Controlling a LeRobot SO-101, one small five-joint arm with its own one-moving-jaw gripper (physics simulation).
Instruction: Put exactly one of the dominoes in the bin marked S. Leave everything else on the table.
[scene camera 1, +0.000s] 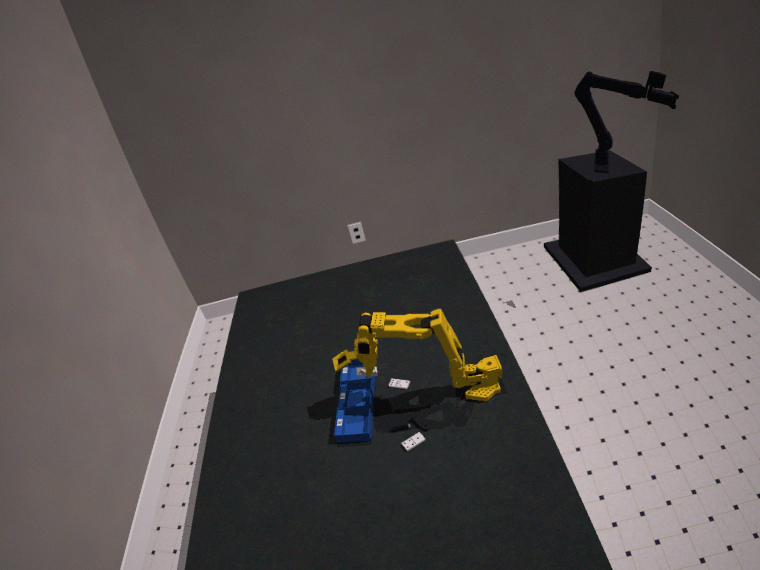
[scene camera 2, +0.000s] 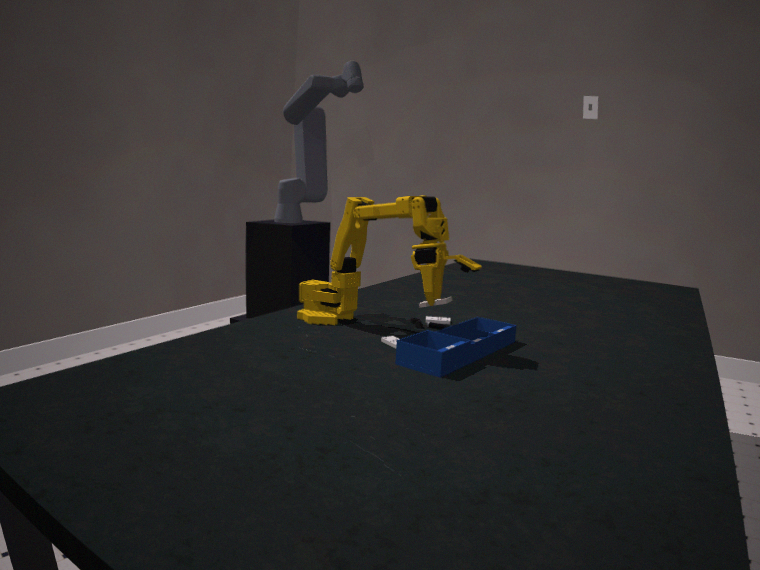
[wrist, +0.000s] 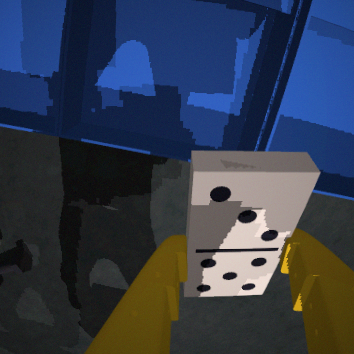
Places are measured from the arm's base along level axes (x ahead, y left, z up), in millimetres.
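Pixels of known places: hand, tool point: (scene camera 1: 368, 374) (scene camera 2: 436, 299) (wrist: 186, 251); arm's base, link origin: (scene camera 1: 472, 386) (scene camera 2: 334, 319).
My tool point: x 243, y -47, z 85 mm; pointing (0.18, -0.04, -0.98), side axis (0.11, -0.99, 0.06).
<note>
For each thing: its top centre in the pictures, then the offset to it from my tool point. "*": a spot on its surface instead. Level surfaces: height alone.
- white domino, top centre: (wrist: 243, 266) (scene camera 2: 435, 295) (scene camera 1: 365, 368) 4 mm ahead, 12 mm right, 10 mm up
- blue bin tray, top centre: (wrist: 175, 51) (scene camera 2: 462, 330) (scene camera 1: 354, 392) 49 mm ahead, 5 mm left, 46 mm down
- third domino, top centre: (scene camera 2: 438, 318) (scene camera 1: 413, 440) 70 mm back, 168 mm left, 78 mm down
- dark tool-like object, surface spot: (wrist: 17, 257) (scene camera 1: 410, 418) * 75 mm back, 102 mm left, 76 mm down
- dark table, surface height: 85 mm down
My gripper (scene camera 1: 368, 371) (scene camera 2: 433, 301) (wrist: 236, 250) is shut on a white domino (scene camera 2: 446, 300) (wrist: 250, 190) with three pips on one half and five on the other. It holds the domino above the table, at the arm-side wall of the blue bin tray (scene camera 1: 352, 438) (scene camera 2: 420, 360) (wrist: 115, 146). In the wrist view the domino's far end overlaps the tray's near rim close to a divider. White labels sit on the tray's outer rim, but their letters are too small to read, so I cannot tell which bin is S. Another domino (scene camera 1: 399, 383) (scene camera 2: 389, 341) and a third domino (scene camera 1: 413, 441) lie on the table.
A dark tool-like object (scene camera 1: 409, 424) (wrist: 17, 257) lies beside the third domino, on the arm side of the tray. The arm's base (scene camera 1: 483, 386) (scene camera 2: 319, 315) stands on the dark table (scene camera 1: 294, 490) (scene camera 2: 276, 460). Another robot stands on a black pedestal (scene camera 1: 600, 220) (scene camera 2: 287, 263) beyond the table.
</note>
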